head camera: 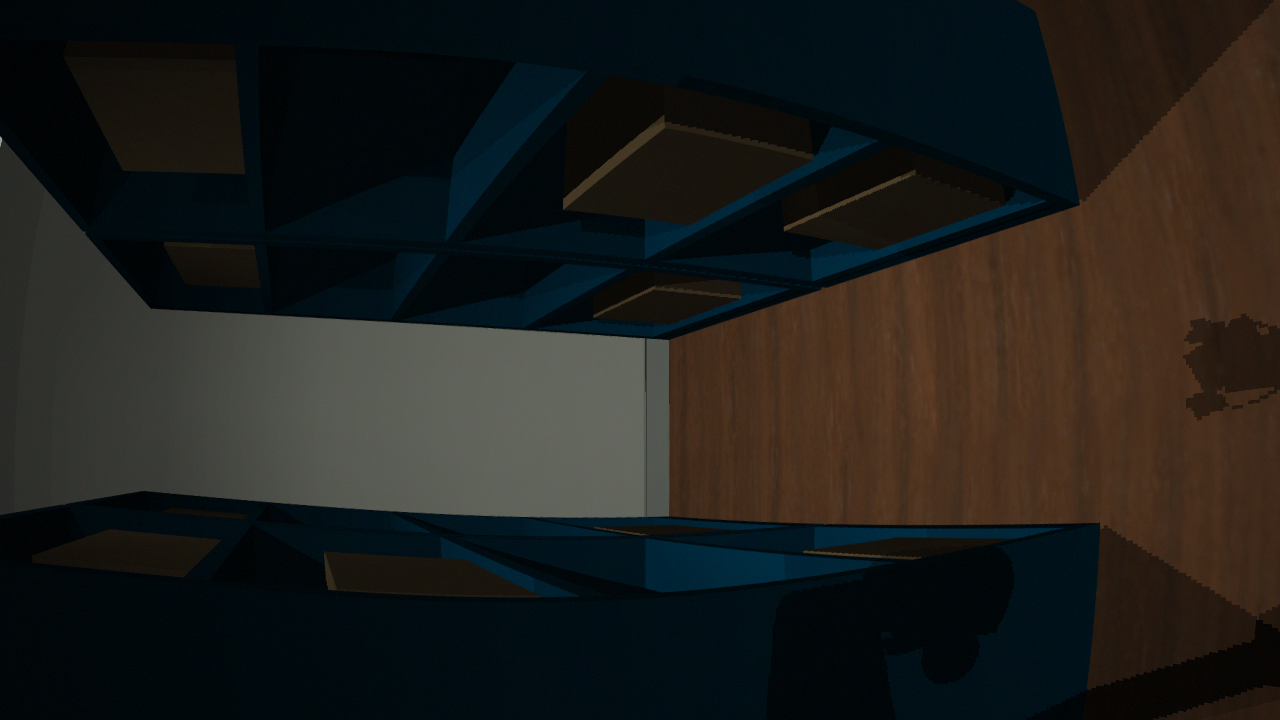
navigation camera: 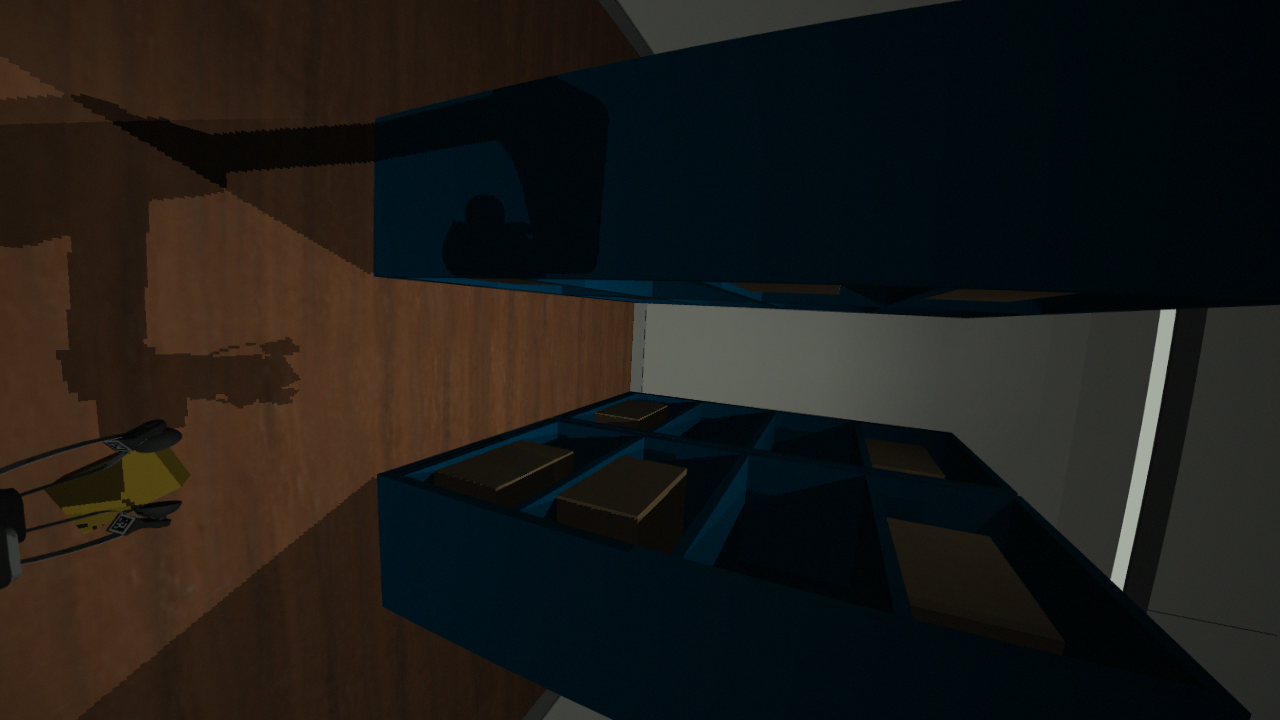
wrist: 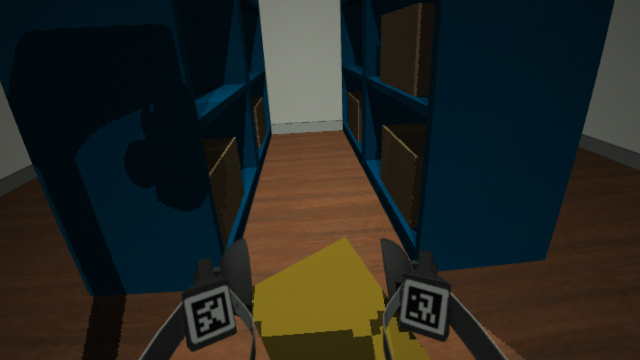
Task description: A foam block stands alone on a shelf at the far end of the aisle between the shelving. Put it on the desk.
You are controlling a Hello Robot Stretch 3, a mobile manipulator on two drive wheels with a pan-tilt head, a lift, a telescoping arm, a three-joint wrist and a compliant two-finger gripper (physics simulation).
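Scene:
In the head camera view the gripper is out of frame. The navigation camera view and the wrist view both show the gripper. On the gripper, (navigation camera: pixel 152 436) and (wrist: pixel 221 275) are the same spot.

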